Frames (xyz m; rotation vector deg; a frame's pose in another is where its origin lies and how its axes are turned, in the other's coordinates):
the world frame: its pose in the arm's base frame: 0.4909 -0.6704 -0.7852 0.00 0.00 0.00
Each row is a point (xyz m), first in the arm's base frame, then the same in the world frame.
Working: the arm's base frame: its pose in the world frame: -0.4909 0.6704 0.7852 0.00 0.00 0.00

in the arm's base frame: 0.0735 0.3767 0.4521
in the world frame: -0.4174 1.0471 1.2373
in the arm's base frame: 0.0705 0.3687 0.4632
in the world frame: -0.4204 1.0391 1.2484
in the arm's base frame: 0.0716 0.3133 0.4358
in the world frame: -0.4193 0.9837 1.2210
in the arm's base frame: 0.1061 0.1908 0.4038
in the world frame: -0.3848 0.8612 1.1890
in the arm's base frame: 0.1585 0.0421 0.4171
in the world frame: -0.3324 0.7125 1.2023
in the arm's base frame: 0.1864 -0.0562 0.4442
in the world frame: -0.3045 0.6142 1.2294
